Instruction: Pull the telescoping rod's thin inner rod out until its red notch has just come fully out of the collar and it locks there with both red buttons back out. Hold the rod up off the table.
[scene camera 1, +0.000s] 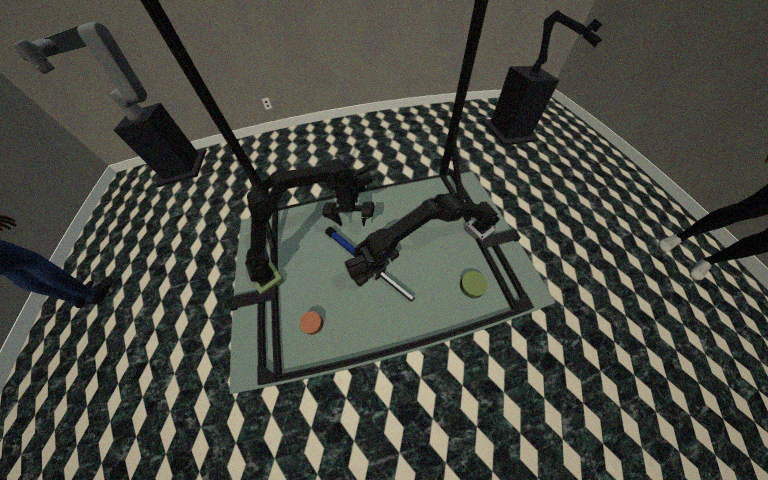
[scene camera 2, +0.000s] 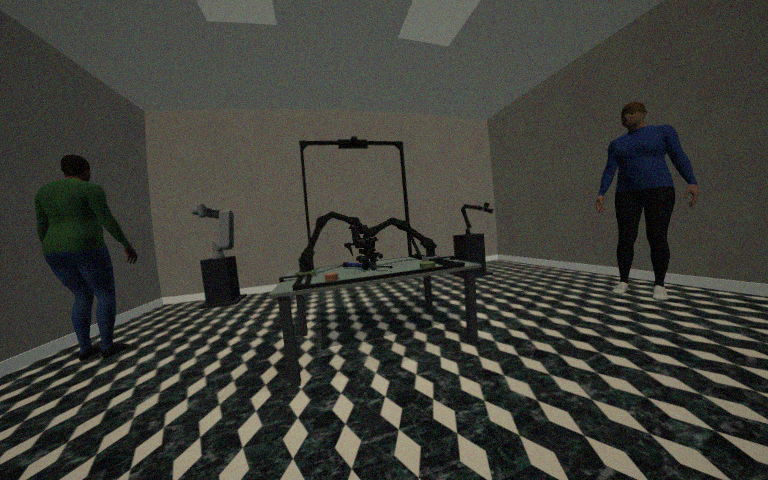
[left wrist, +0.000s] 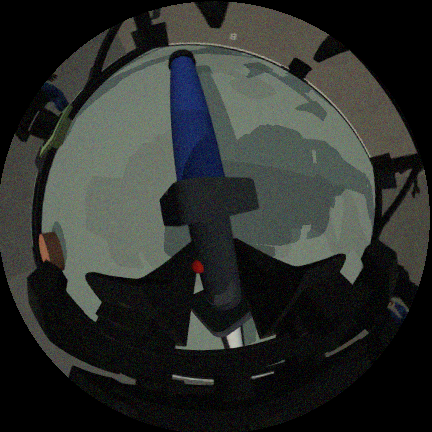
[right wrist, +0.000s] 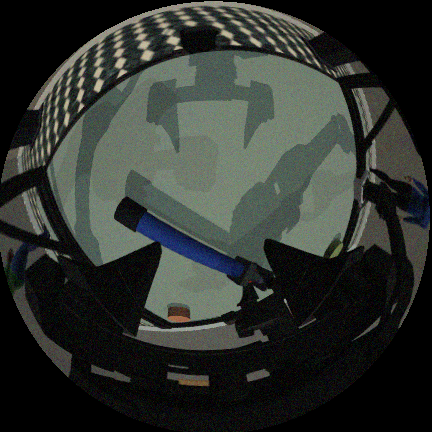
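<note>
The telescoping rod's blue handle (scene camera 1: 342, 241) (scene camera 2: 352, 264) (left wrist: 192, 115) (right wrist: 190, 249) slants over the table, with its shadow apart from it. Its dark collar (left wrist: 210, 200) is gripped by my left gripper (left wrist: 213, 244), which is shut on it. The silver inner rod (scene camera 1: 398, 286) (left wrist: 233, 338) sticks out on the other side, toward the lower right in scene camera 1. One red button (left wrist: 198, 266) stands out beside a left fingertip; I cannot make out the other clearly. No red notch shows. My right gripper (scene camera 1: 351, 221) (right wrist: 212, 246) is open and empty, above and near the handle's capped end.
An orange disc (scene camera 1: 310, 322) (scene camera 2: 331, 277) (left wrist: 56, 251) (right wrist: 178, 313) lies at the table's lower left in scene camera 1. A green disc (scene camera 1: 473, 283) (scene camera 2: 426, 264) lies at its right. Dark rails (scene camera 1: 390, 352) and upright posts (scene camera 1: 464, 73) frame the table.
</note>
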